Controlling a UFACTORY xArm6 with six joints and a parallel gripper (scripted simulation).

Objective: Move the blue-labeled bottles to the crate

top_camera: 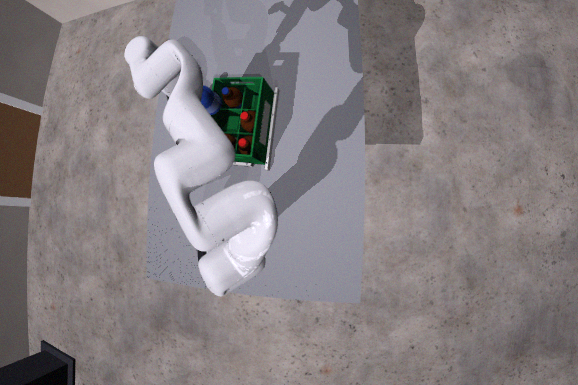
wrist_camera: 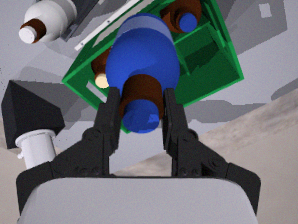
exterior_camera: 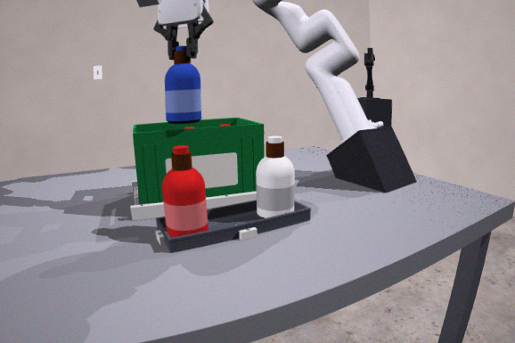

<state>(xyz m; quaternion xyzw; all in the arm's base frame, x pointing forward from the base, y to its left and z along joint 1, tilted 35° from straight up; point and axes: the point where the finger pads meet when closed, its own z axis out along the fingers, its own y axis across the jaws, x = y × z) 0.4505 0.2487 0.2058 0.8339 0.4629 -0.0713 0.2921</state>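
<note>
My hand is 7 cm above the blue-labeled bottle. The rest, counted from my hand: red bottle (25 cm below, 14 cm to the left, 2 cm ahead); then white bottle (25 cm below, 16 cm behind, 11 cm to the left); then green crate (25 cm below, 7 cm to the right, 3 cm behind).
</note>
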